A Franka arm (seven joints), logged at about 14 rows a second.
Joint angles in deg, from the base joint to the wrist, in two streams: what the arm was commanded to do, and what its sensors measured. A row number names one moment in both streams.
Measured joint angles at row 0:
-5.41, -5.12, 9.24, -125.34, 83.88, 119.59, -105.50
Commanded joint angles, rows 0 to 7:
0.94, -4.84, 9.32, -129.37, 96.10, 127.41, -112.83
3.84, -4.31, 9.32, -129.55, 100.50, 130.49, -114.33
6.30, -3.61, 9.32, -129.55, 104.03, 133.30, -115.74
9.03, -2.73, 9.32, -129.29, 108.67, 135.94, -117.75
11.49, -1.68, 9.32, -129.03, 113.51, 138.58, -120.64
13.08, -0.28, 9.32, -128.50, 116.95, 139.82, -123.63
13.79, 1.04, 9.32, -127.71, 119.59, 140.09, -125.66
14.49, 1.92, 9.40, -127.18, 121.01, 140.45, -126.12
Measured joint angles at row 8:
14.02, -0.57, 9.53, -128.95, 117.30, 139.89, -123.28
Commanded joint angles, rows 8 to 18:
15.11, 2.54, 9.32, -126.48, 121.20, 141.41, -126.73
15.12, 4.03, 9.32, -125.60, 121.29, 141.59, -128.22
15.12, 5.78, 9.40, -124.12, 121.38, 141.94, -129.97
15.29, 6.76, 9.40, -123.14, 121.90, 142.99, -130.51
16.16, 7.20, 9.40, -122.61, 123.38, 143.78, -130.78
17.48, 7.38, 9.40, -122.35, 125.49, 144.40, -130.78
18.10, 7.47, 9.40, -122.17, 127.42, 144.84, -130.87
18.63, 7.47, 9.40, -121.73, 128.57, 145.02, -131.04
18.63, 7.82, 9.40, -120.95, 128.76, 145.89, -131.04
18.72, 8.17, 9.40, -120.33, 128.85, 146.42, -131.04
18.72, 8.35, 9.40, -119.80, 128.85, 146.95, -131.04
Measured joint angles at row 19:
18.74, 7.07, 9.42, -122.00, 126.96, 145.40, -129.61
